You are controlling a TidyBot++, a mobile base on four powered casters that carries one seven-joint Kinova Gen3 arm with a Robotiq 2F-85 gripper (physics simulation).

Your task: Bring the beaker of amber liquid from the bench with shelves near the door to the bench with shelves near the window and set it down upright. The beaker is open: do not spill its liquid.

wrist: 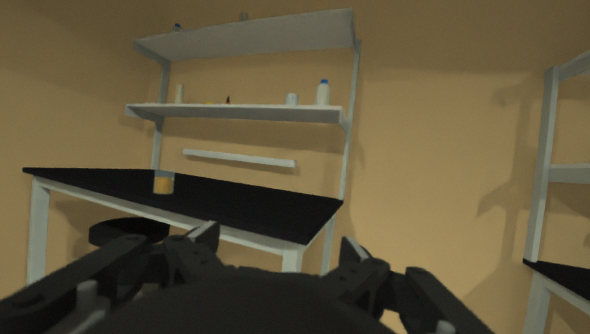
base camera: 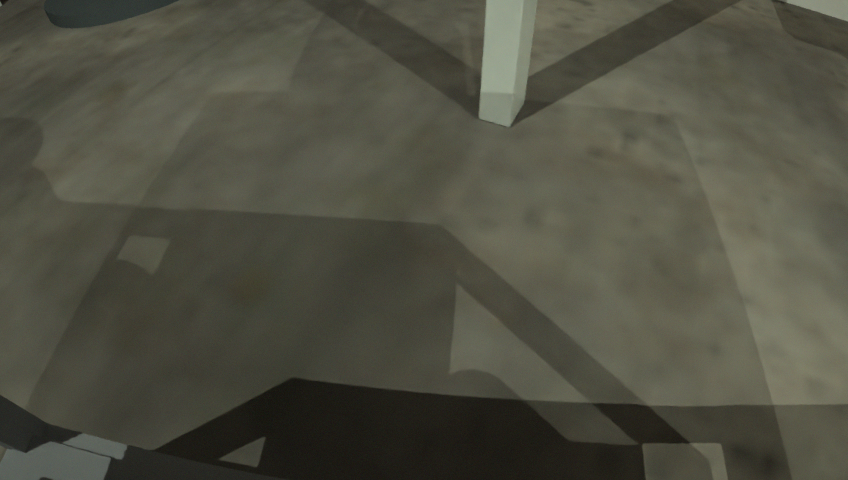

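Note:
The beaker of amber liquid (wrist: 163, 183) stands upright on the black top of the bench with shelves (wrist: 250, 210), left of the middle in the wrist view. Its upper part is clear glass. My gripper (wrist: 279, 242) is open, with its two fingertips wide apart at the bottom of the wrist view. The beaker is beyond the gripper and to its left, well apart from the fingers. The beaker does not show in the base camera view.
A white bench leg (base camera: 502, 65) stands on the floor ahead. A round dark stool base (base camera: 101, 11) shows at the upper left; the black stool seat (wrist: 129, 231) is beneath the bench's front edge. Bottles and jars stand on the shelves (wrist: 240, 113). Another black-topped bench (wrist: 565, 277) is at the right.

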